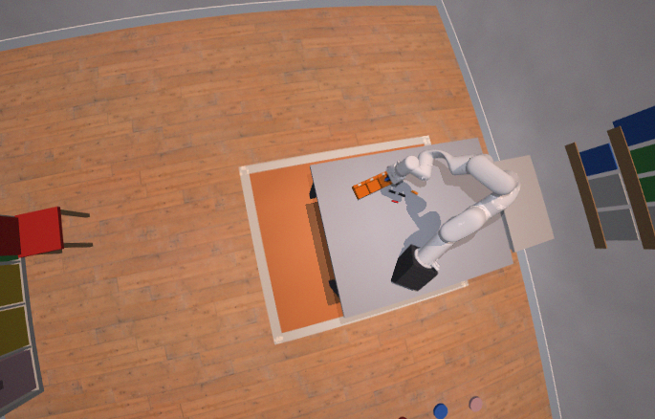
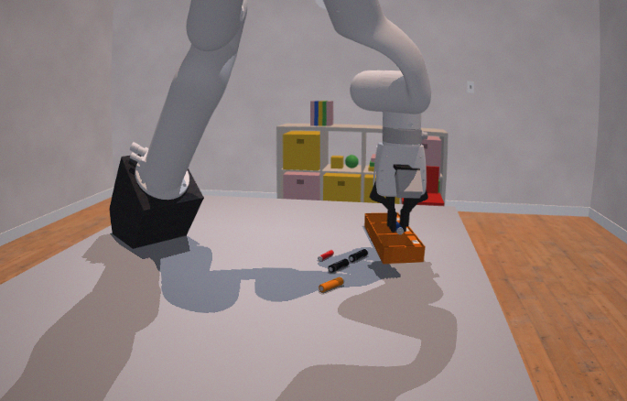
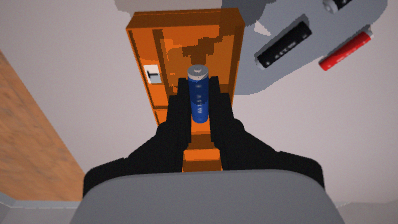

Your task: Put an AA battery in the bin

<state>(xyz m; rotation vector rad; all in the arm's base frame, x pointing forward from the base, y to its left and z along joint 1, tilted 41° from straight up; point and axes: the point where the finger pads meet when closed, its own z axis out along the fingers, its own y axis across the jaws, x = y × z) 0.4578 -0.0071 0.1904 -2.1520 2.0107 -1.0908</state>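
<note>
The black battery lies 80 mm behind my hand and 70 mm below it. The rest, counted from my hand: orange bin tray (80 mm to the left, 60 mm below, 20 mm ahead); blue AA battery (20 mm below); small red battery (140 mm behind, 70 mm below, 10 mm to the left).
</note>
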